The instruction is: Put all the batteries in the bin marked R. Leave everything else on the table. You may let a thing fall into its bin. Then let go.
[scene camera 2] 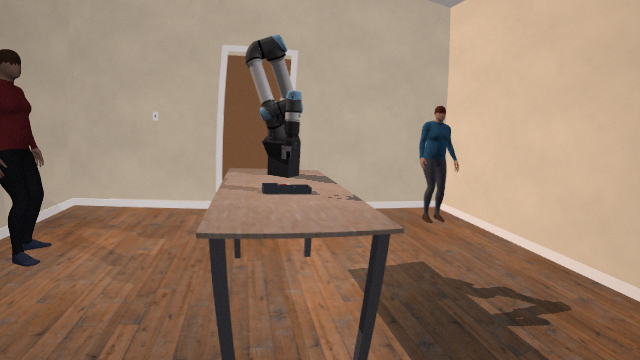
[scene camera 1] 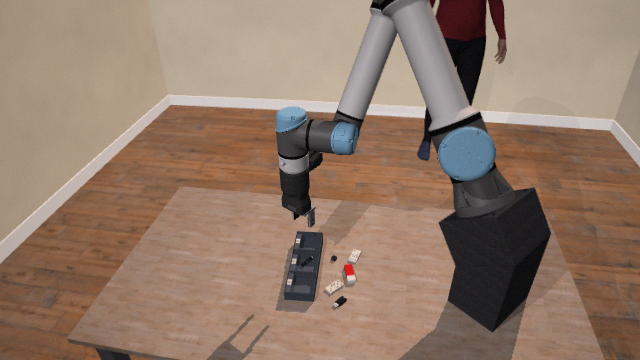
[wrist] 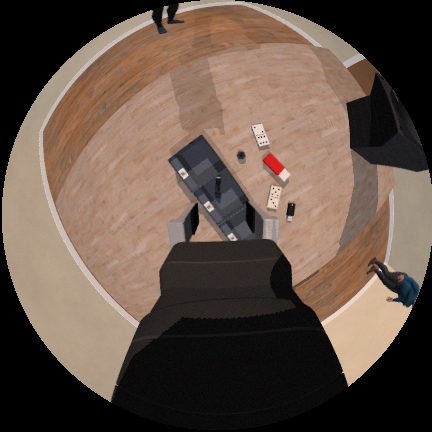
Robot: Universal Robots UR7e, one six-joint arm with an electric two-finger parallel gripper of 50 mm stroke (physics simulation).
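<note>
A black battery lies inside the middle compartment, marked R, of the dark three-part bin tray. The small letter on its label is blurred in these views. No battery shows on the table outside the tray. My gripper is open and empty. It hangs well above the tray, apart from the battery, and its fingers overlap part of the tray in the wrist view.
Beside the tray lie a dark nut, a domino, a red and white block, another domino and a black USB stick.
</note>
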